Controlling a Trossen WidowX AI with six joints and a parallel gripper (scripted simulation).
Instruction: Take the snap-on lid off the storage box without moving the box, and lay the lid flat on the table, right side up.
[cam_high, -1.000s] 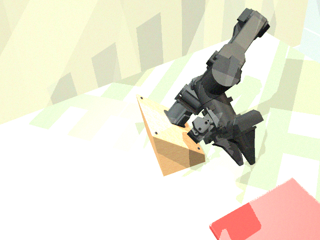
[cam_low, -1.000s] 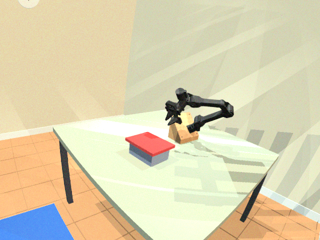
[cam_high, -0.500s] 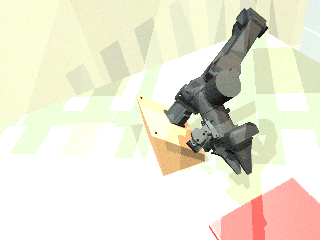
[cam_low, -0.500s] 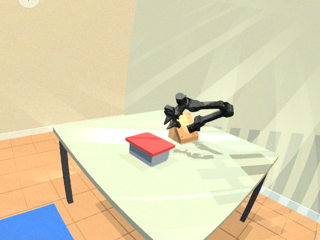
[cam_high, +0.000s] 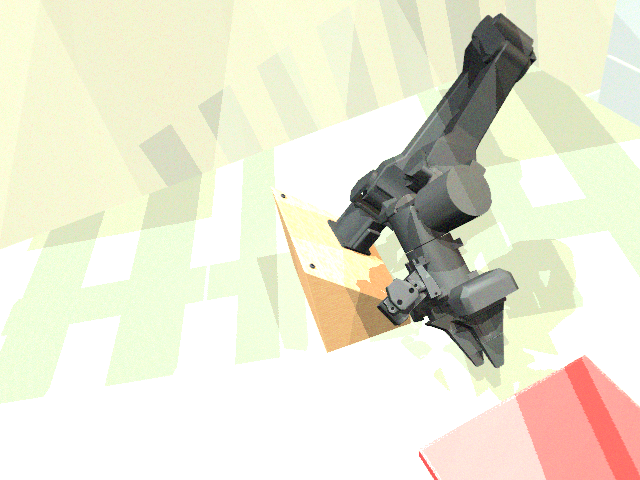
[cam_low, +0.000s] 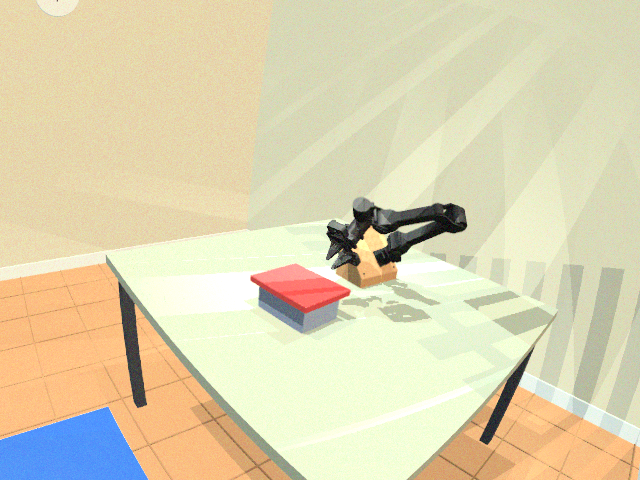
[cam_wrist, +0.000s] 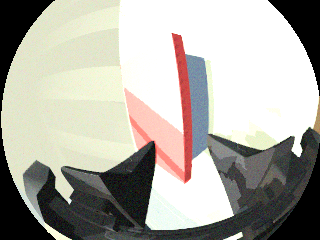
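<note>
My gripper tip is 120 mm short of the red lid, 40 mm above it and 10 mm to the right of it. Round my gripper tip: storage box: 120 mm ahead, 80 mm below, 10 mm to the left.
</note>
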